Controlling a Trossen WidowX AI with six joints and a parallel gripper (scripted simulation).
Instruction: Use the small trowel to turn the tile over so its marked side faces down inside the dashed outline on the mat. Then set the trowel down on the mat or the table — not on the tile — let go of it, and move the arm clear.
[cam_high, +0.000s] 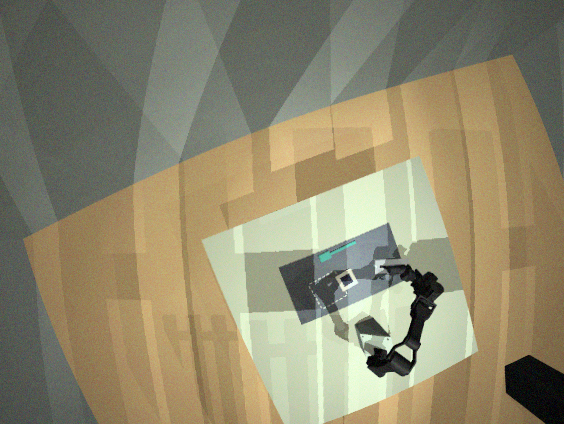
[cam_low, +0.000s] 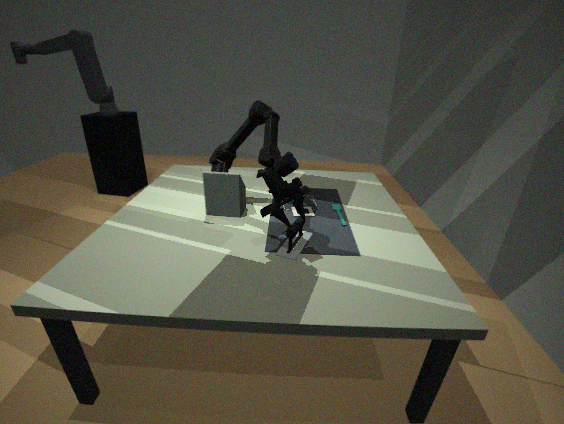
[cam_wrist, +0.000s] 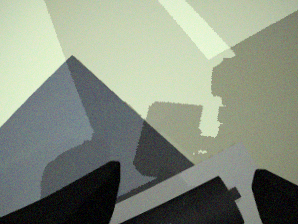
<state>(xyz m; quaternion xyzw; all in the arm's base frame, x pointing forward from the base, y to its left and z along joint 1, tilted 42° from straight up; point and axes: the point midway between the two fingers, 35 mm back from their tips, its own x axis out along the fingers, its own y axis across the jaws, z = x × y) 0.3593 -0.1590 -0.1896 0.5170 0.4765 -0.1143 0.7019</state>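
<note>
My gripper tip is 32 cm to the right of the tile, 11 cm above it and 1 cm past it. Also, from my gripper tip: dark grey mat 31 cm to the left, 13 cm below, 2 cm ahead; then teal trowel 35 cm to the left, 15 cm ahead, 11 cm below.
</note>
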